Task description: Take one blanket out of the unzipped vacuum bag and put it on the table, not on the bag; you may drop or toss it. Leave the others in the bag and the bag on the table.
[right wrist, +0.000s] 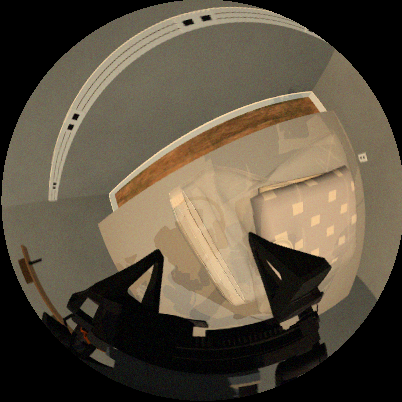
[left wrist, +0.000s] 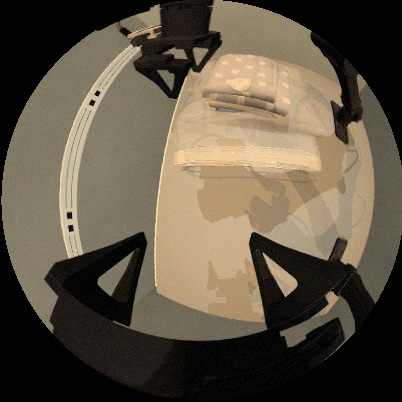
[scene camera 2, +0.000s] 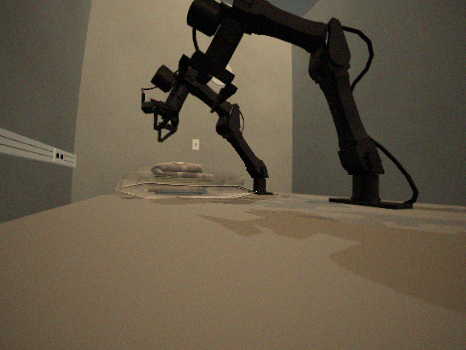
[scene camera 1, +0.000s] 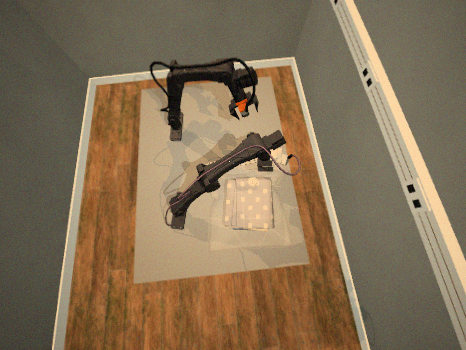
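Observation:
A clear bag (scene camera 1: pixel 250 241) (scene camera 2: pixel 131 186) lies on the table (scene camera 1: pixel 165 250) (scene camera 2: pixel 150 280). Its pale opening band (left wrist: pixel 245 158) (right wrist: pixel 206 244) faces the left gripper. Inside, a folded mauve blanket with cream squares and a round emblem (scene camera 1: pixel 250 205) (scene camera 2: pixel 177 168) (left wrist: pixel 255 75) (right wrist: pixel 315 215) tops a stack. Thinner tan and blue layers (left wrist: pixel 225 109) show beneath it. My left gripper (scene camera 1: pixel 246 114) (left wrist: pixel 197 239) is open and empty, above the table before the band. My right gripper (scene camera 1: pixel 265 166) (scene camera 2: pixel 165 133) (left wrist: pixel 185 82) (right wrist: pixel 202 246) is open and empty, above the bag near its opening. Its fingertips are hidden in scene camera 1.
The right arm (scene camera 1: pixel 220 170) stretches diagonally over the table and covers part of the bag's opening side in scene camera 1. The left arm (scene camera 1: pixel 202 73) arches near the table's far edge. A wooden floor (scene camera 1: pixel 105 215) surrounds the table, with walls and a pale wall rail (scene camera 1: pixel 400 150) beyond.

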